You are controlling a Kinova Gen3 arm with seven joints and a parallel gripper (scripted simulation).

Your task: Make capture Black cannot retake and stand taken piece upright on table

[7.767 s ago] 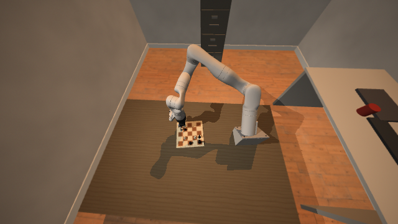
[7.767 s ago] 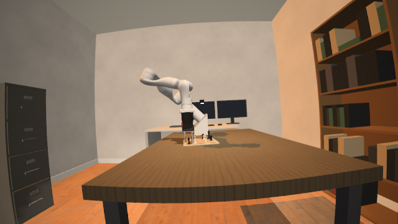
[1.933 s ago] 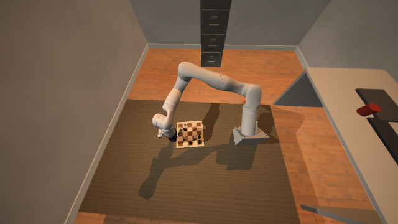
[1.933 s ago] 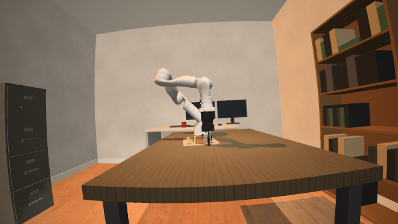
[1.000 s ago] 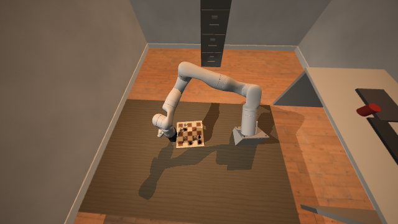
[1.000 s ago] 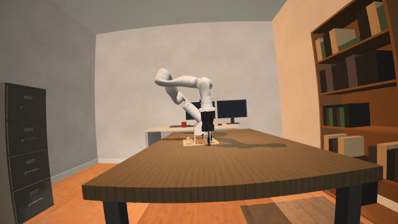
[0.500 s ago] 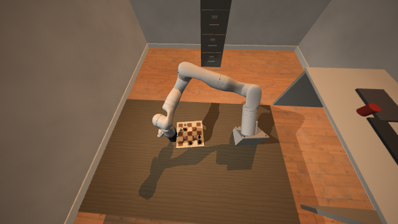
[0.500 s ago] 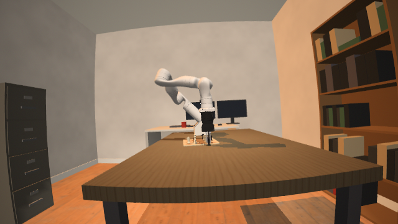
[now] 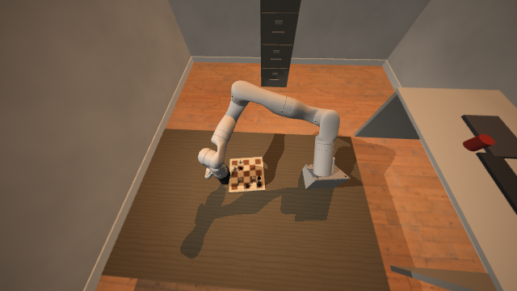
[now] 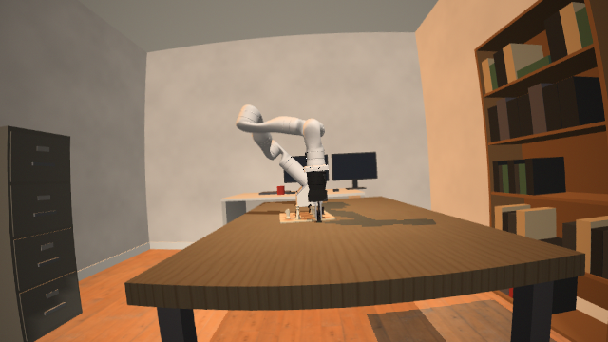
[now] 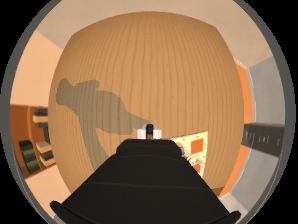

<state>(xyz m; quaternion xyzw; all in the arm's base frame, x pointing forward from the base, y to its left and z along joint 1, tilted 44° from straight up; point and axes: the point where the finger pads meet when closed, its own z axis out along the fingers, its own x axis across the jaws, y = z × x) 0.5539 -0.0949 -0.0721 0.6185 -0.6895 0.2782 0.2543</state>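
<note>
Right now the black chess piece is 10 mm below my hand. Also, from my hand: small chessboard 140 mm behind, 40 mm to the right, 30 mm below.
</note>
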